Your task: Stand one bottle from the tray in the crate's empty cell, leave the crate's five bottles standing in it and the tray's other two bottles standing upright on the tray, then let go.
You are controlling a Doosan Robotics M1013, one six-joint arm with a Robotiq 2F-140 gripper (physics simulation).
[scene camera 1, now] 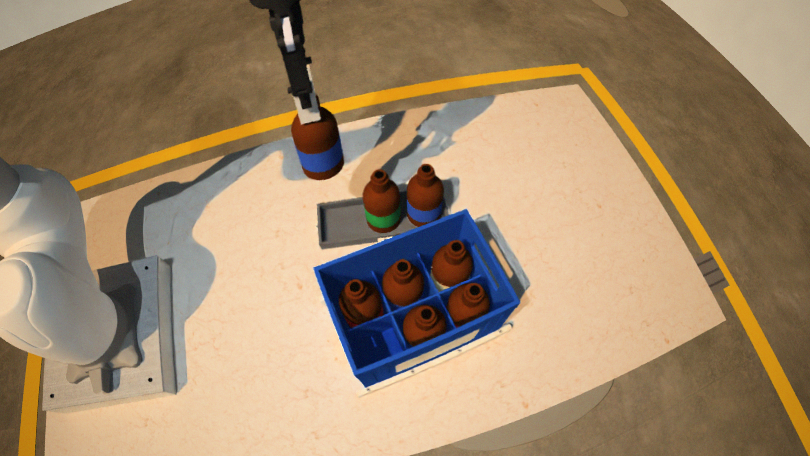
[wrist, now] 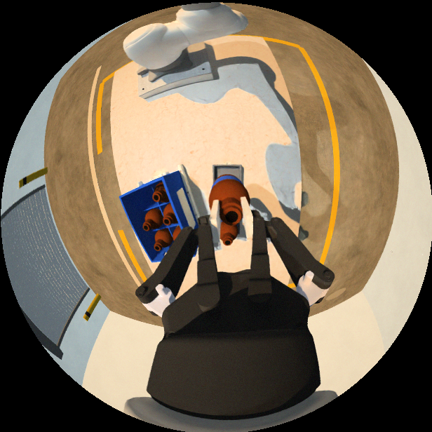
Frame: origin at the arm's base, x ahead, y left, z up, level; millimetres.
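Seen in the pictures: gripper, fingertip midpoint: point(scene camera 1: 309, 111); arm's base, link origin: point(scene camera 1: 102, 333).
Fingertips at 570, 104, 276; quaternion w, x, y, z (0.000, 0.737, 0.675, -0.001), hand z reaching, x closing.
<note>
Offsets run from my fingertips to a thing's middle, as dx, dy, dz. "*": to the spot under its first point.
My gripper point(scene camera 1: 308, 110) point(wrist: 230, 207) is shut on a brown bottle with a blue band {+1, -2, -46} point(scene camera 1: 318, 138) point(wrist: 227, 192) and holds it upright by the neck, in the air above the table. The grey tray {* +1, -5, -335} point(scene camera 1: 340, 225) point(wrist: 217, 171) bears a green-banded bottle {+94, -21, -258} point(scene camera 1: 381, 199) and a blue-banded bottle {+179, -40, -258} point(scene camera 1: 425, 195), both upright. The blue crate {* +15, -170, -177} point(scene camera 1: 362, 256) point(wrist: 131, 219) holds several upright brown bottles. In the scene view its empty cell {* -12, -282, -332} point(scene camera 1: 376, 346) is at the lower left corner, left of one bottle {+75, -297, -255} point(scene camera 1: 423, 325) and below another bottle {-13, -216, -255} point(scene camera 1: 361, 300).
The crate stands close beside the tray, on its near side in the scene view. The white arm's base plate point(scene camera 1: 148, 317) point(wrist: 177, 81) is at the left of the table. Yellow floor lines point(scene camera 1: 453, 82) run around the table.
</note>
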